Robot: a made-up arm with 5 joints.
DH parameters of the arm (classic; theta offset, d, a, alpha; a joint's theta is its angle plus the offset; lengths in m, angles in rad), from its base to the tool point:
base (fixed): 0 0 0.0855 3.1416
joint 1: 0 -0.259 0.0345 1.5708
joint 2: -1.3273 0 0.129 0
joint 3: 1.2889 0 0.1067 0
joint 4: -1.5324 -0.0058 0 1.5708
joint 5: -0.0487 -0.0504 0 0
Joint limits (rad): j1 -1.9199..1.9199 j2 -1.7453..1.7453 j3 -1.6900..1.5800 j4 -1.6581..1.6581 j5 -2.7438..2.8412
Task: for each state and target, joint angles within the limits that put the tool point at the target. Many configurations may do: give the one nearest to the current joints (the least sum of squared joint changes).
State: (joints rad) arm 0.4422 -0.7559 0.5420 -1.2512 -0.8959
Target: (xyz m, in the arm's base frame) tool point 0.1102 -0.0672 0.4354
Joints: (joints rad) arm 1.1374 -0.8553 0.6976 -1.2878 -0.8959
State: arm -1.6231 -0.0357 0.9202 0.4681 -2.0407
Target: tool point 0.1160 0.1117 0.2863
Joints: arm -1.3544 -0.4890 1.0266 0.6505 -2.0407
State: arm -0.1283 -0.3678 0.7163 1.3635 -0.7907
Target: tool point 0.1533 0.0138 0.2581
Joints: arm -0.2847 -0.1321 1.2090 1.2356 -0.7907
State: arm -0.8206 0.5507 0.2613 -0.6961 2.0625
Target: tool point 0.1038 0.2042 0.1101
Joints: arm -1.5097 1.3483 0.1589 -0.5888 2.0625
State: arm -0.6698 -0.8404 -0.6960 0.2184 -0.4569
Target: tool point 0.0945 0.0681 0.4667
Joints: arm -1.5239 -0.8765 -0.0238 0.5434 -0.4569
